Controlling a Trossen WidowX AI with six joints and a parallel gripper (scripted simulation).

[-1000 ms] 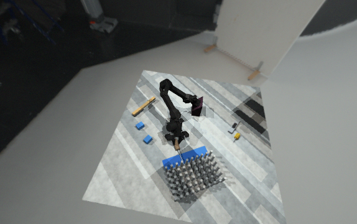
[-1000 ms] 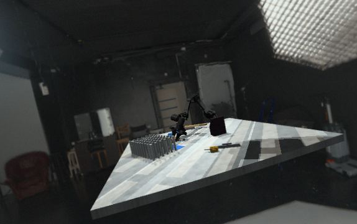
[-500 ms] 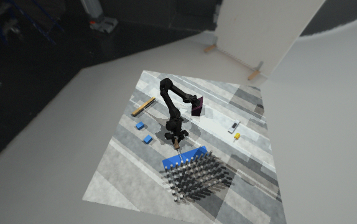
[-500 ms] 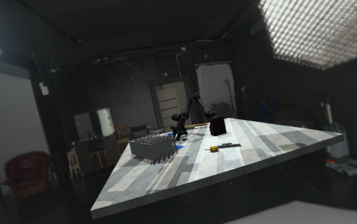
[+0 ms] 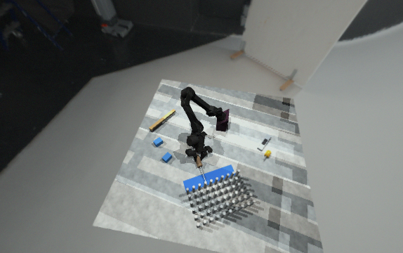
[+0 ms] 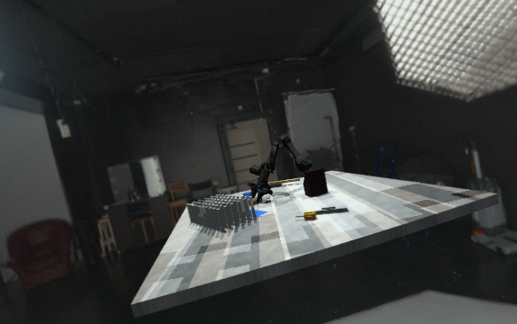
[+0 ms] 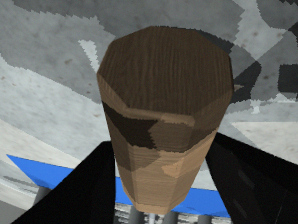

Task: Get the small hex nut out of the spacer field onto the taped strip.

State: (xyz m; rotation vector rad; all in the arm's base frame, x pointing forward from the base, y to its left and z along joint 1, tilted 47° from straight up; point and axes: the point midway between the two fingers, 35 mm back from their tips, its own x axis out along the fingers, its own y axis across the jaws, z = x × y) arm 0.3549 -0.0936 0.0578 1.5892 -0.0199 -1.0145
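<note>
My gripper tip is 90 mm short of the blue taped strip, 110 mm to the right of it and 20 mm above it. From my gripper tip the other things lie so: yellow-handled tool (180 mm behind, 490 mm to the left).
</note>
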